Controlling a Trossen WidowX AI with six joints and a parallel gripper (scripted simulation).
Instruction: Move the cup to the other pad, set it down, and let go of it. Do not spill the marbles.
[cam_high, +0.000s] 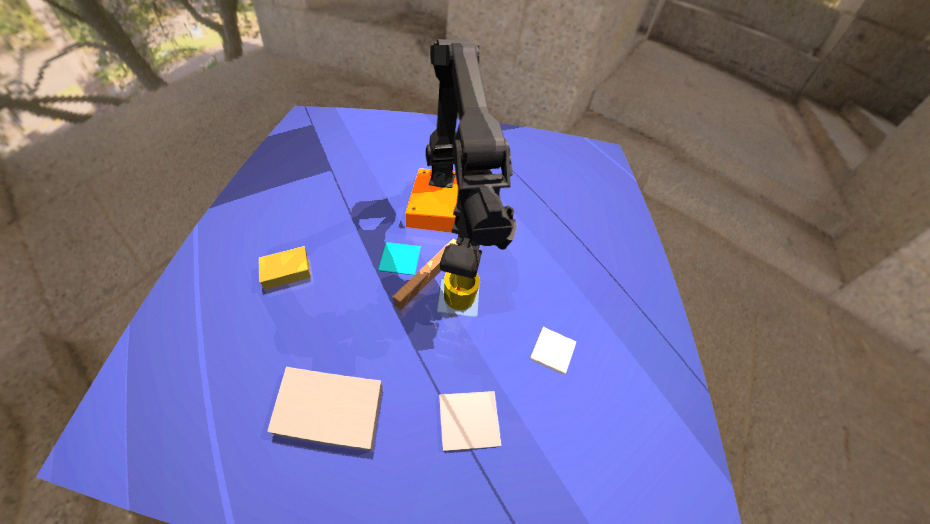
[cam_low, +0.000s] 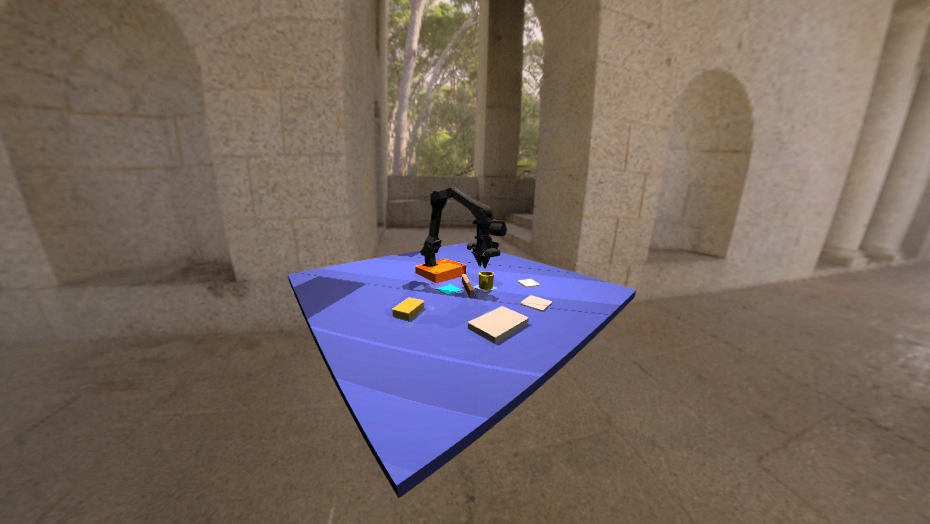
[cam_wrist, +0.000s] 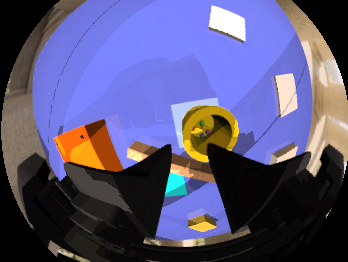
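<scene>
My gripper tip is 3 cm short of the yellow cup and 6 cm above it. Round my gripper tip: pale blue pad: 3 cm ahead, 10 cm below; wooden bar: 1 cm behind, 8 cm to the right, 9 cm below; cyan pad: 5 cm behind, 15 cm to the right, 10 cm below.
</scene>
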